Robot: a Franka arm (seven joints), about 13 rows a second.
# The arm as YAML. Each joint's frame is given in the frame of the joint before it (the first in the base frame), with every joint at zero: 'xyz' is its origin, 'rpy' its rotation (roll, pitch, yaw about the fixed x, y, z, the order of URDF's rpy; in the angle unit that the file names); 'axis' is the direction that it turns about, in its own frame. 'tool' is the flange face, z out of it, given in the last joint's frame.
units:
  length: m
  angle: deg
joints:
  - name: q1
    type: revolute
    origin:
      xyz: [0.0, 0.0, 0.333]
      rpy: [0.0, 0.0, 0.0]
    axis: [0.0, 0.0, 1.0]
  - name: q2
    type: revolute
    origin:
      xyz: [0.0, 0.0, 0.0]
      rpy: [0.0, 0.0, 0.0]
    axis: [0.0, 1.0, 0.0]
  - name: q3
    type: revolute
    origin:
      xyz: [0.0, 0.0, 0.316]
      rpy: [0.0, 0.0, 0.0]
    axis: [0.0, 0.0, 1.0]
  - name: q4
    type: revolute
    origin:
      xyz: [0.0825, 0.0, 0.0]
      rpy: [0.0, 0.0, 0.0]
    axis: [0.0, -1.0, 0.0]
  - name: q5
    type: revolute
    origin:
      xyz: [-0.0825, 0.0, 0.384]
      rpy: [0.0, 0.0, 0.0]
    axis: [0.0, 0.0, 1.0]
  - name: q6
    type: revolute
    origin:
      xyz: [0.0, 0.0, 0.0]
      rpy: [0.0, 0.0, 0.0]
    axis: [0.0, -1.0, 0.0]
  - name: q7
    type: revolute
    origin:
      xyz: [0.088, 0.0, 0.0]
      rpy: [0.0, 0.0, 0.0]
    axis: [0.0, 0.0, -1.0]
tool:
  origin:
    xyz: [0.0, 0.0, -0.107]
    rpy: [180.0, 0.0, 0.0]
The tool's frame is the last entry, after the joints.
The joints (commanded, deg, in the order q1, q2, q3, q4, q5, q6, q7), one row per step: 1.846, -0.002, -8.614, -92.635, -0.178, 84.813, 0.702; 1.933, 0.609, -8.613, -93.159, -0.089, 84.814, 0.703; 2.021, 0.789, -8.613, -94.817, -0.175, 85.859, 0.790; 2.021, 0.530, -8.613, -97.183, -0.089, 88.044, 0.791; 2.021, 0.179, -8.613, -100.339, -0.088, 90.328, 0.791; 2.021, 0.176, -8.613, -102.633, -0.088, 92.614, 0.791; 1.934, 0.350, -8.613, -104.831, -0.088, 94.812, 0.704; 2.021, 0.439, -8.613, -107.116, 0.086, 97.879, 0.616; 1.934, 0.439, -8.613, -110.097, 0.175, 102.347, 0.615; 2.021, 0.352, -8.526, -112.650, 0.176, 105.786, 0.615
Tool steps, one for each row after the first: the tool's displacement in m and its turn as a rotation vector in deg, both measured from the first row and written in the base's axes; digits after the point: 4 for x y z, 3 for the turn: 0.0023, 0.0012, -0.0099, 0.129, 1.120, 0.082; 0.0034, 0.0018, -0.0236, 0.095, 1.920, 0.091; 0.0035, 0.0018, -0.0376, 0.210, 1.831, 0.087; 0.0015, 0.0018, -0.0569, 0.325, 2.346, 0.090; 0.0016, 0.0018, -0.0726, 0.326, 2.351, 0.093; 0.0016, 0.0010, -0.0893, 0.337, 2.523, 0.095; 0.0024, 0.0021, -0.1048, 0.421, 1.814, 0.225; 0.0030, 0.0013, -0.1233, 0.329, 0.328, 0.106; 0.0019, 0.0030, -0.1386, 0.226, -0.638, 0.273
